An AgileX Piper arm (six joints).
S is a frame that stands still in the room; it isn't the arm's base.
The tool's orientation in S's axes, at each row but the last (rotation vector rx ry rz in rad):
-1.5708, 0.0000, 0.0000
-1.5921, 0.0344, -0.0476
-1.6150, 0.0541, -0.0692
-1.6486, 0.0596, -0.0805
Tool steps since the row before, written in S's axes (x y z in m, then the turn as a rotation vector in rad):
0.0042, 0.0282, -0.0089, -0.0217, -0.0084, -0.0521
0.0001, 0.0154, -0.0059, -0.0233, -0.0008, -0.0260
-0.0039, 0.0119, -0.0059, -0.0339, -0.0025, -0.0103
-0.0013, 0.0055, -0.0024, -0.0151, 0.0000, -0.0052
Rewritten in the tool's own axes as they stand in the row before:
0.0042, 0.0089, 0.0282, -0.0217, 0.0521, -0.0084
-0.0008, 0.0056, 0.0155, -0.0235, 0.0258, -0.0015
-0.0049, 0.0053, 0.0118, -0.0337, 0.0101, -0.0047
-0.0018, 0.0019, 0.0055, -0.0151, 0.0050, -0.0009

